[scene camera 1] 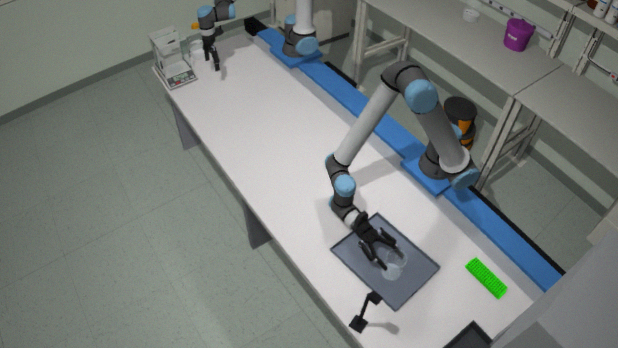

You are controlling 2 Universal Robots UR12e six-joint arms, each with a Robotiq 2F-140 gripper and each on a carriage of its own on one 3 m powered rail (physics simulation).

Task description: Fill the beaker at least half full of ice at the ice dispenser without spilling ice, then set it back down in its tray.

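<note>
A clear beaker stands upright over the dark grey tray at the lower middle; whether its base touches the tray is hard to tell. Its lower part looks pale, and I cannot tell whether ice is in it. My left gripper reaches down from the upper left and is shut on the beaker, one finger on each side near the rim. My right gripper is far off at the upper left, open and empty, beside the balance. A large grey housing fills the lower right corner; whether it is the ice dispenser is unclear.
A green rack lies right of the tray. A small black stand is at the table's front edge. Part of a black tray shows at the bottom. A balance stands at the far left end. The blue rail runs behind the table.
</note>
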